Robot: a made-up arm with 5 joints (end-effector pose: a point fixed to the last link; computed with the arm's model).
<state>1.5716 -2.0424 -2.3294 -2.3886 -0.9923</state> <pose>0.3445 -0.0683 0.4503 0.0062 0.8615 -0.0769 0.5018</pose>
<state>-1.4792 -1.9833 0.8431 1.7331 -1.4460</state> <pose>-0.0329 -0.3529 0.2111 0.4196 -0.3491 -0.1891 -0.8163</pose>
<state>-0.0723 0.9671 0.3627 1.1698 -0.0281</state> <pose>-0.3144 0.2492 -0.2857 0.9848 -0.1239 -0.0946 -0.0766</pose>
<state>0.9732 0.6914 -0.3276 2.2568 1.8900</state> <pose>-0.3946 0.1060 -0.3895 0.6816 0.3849 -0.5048 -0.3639</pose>
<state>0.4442 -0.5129 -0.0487 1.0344 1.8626</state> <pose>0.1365 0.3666 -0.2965 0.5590 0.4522 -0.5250 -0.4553</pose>
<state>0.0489 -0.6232 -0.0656 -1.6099 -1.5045</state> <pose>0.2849 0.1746 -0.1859 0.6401 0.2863 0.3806 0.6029</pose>
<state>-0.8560 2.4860 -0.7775 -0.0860 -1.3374</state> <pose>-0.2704 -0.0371 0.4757 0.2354 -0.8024 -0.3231 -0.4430</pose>
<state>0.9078 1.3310 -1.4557 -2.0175 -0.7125</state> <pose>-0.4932 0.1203 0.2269 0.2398 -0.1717 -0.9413 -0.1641</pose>
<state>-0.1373 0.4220 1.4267 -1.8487 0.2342</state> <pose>0.2693 -0.1682 -0.3291 0.2347 0.3621 0.7655 -0.4773</pose>
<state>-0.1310 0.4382 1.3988 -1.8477 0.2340</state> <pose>0.2645 -0.1573 -0.3331 0.2357 0.3491 0.7729 -0.4745</pose>
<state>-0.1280 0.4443 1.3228 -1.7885 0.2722</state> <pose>0.2721 -0.1161 -0.3292 0.2593 0.2999 0.7863 -0.4739</pose>
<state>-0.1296 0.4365 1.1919 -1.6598 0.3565</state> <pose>0.2863 -0.0363 -0.3124 0.3121 0.2107 0.7953 -0.4750</pose>
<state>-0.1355 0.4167 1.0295 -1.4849 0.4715</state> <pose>0.2898 0.0689 -0.2822 0.3866 0.1046 0.7815 -0.4783</pose>
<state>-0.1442 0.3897 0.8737 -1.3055 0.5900</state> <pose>0.2747 0.1704 -0.2461 0.4635 0.0149 0.7412 -0.4853</pose>
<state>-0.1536 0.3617 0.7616 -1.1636 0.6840</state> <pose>0.2538 0.2419 -0.2160 0.5221 -0.0385 0.6929 -0.4958</pose>
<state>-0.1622 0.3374 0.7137 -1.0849 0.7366</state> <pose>0.2457 0.2747 -0.1985 0.5516 -0.0567 0.6597 -0.5072</pose>
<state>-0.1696 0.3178 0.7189 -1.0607 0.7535</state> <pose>0.2541 0.2780 -0.1914 0.5577 -0.0533 0.6467 -0.5176</pose>
